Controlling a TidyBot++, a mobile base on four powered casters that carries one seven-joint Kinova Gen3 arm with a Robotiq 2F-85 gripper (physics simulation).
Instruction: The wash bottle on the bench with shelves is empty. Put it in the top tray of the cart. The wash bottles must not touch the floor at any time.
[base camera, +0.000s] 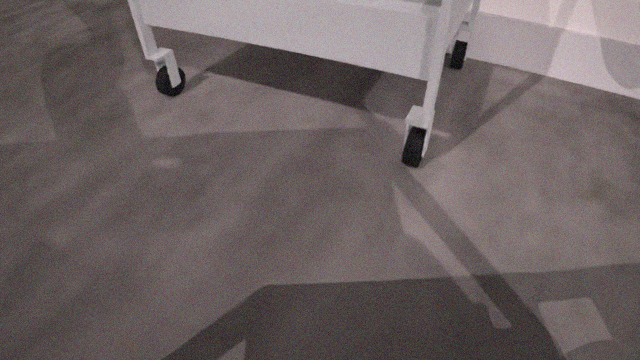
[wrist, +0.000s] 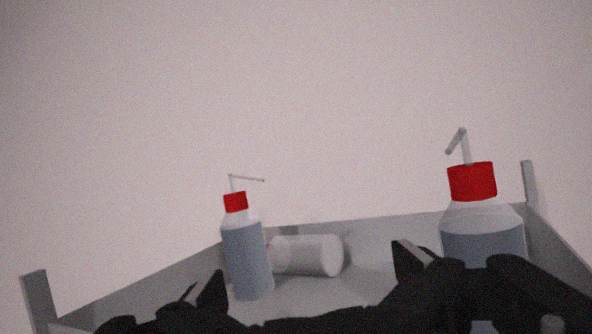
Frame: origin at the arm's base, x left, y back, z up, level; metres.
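Seen in the pictures: gripper, fingertip midpoint: (wrist: 309, 273).
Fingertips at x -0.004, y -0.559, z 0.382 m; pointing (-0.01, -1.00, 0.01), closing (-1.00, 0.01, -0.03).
Note:
A point is followed by its place in that frame.
A clear, empty-looking wash bottle (wrist: 305, 255) @(y -0.838, x 0.001, z 0.305 m) lies on its side in the cart's top tray (wrist: 145, 290) @(y -0.775, x 0.201, z 0.319 m), its round base to the right. A bit of red shows at its cap end, which is mostly hidden behind an upright wash bottle (wrist: 247, 260) @(y -0.815, x 0.077, z 0.321 m) with a red cap and bluish contents. Another upright wash bottle (wrist: 480, 220) @(y -0.612, x -0.126, z 0.374 m) with bluish contents stands at the right, its lower part hidden by my gripper. My gripper (wrist: 309, 273) @(y -0.559, x -0.004, z 0.382 m) is open and empty, with its fingers apart in front of the lying bottle. In the base view the gripper does not show.
The cart (base camera: 290, 37) @(y -0.560, x 0.028, z -0.248 m) stands on its casters ahead in the base view, with a black front wheel (base camera: 414, 146) @(y -0.475, x -0.121, z -0.356 m) at right and another wheel (base camera: 170, 80) @(y -0.678, x 0.237, z -0.363 m) at left. A pale wall (base camera: 590, 55) @(y -0.698, x -0.490, z -0.340 m) runs behind it. Corner posts (wrist: 37, 300) @(y -0.679, x 0.255, z 0.357 m) (wrist: 528, 180) @(y -0.759, x -0.279, z 0.361 m) rise at the tray's sides.

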